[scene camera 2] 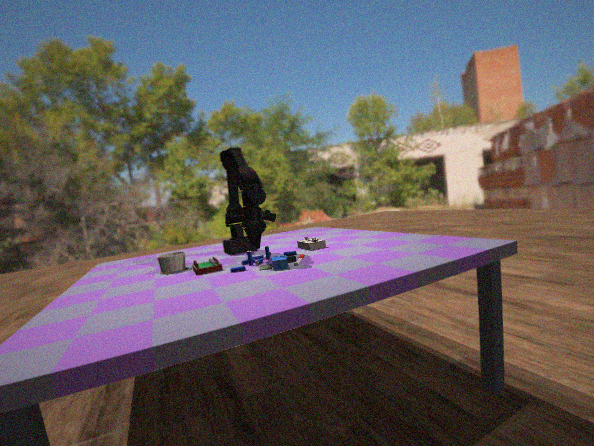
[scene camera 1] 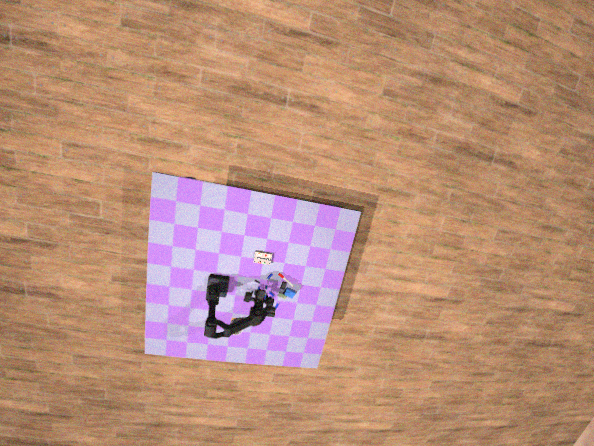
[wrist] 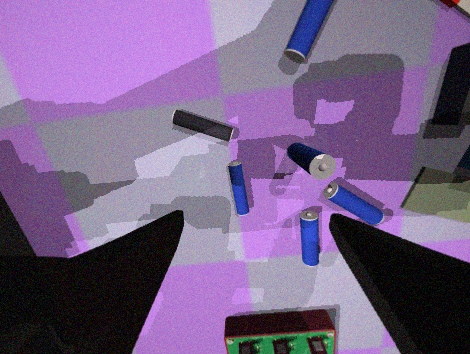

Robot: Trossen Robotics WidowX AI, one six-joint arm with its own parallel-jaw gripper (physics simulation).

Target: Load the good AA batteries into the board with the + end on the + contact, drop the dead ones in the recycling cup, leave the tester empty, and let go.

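Places are measured from the arm's base along level axes (x back, y right, z up), in centimetres.
Pixels of known places: gripper, between the fingertips: (scene camera 2: 256,247) (wrist: 256,218); arm's base, origin of its link: (scene camera 2: 238,238) (scene camera 1: 215,287).
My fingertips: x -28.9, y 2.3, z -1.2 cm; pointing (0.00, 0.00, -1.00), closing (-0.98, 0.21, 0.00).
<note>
Ahead of a thing's pixels: the offset from my fingertips to its top centre. "spot": to the spot under its first point.
My gripper (wrist: 256,218) is open and empty above the table. Below and ahead of it in the wrist view lie a blue battery {dx +0.9, dy -0.5, dz -3.6 cm} (wrist: 239,188), another blue battery {dx -4.3, dy +5.1, dz -3.2 cm} (wrist: 309,240) and a slanted blue battery {dx -7.9, dy +2.4, dz -3.2 cm} (wrist: 355,205) near the right finger. A dark blue battery {dx -4.0, dy -2.6, dz +0.4 cm} (wrist: 311,160) shows its pale end to the camera. A black battery {dx +2.6, dy -5.9, dz -3.6 cm} (wrist: 203,125) lies further up, and a longer-looking blue cell {spot: dx -5.1, dy -10.1, dz -3.2 cm} (wrist: 310,27) is at the top edge. The green board {dx +0.1, dy +18.9, dz -0.8 cm} (wrist: 265,345) (scene camera 2: 207,266) with dark red walls is partly cut off at the bottom. The grey cup {dx +13.8, dy +28.7, dz +1.4 cm} (scene camera 2: 172,262) stands beside it. I cannot identify the tester surely.
A cream box {dx +0.4, dy -24.0, dz -0.3 cm} (scene camera 1: 263,257) (scene camera 2: 311,244) with small parts on top stands apart from the batteries. A blue block {dx -20.4, dy +0.4, dz -1.6 cm} (scene camera 1: 290,293) (scene camera 2: 280,262) and a khaki block {dx -16.0, dy +3.6, dz -4.3 cm} (wrist: 437,195) are beside the battery group. A black object {spot: dx -14.3, dy -4.9, dz -3.9 cm} (wrist: 451,90) stands at the wrist view's right edge.
</note>
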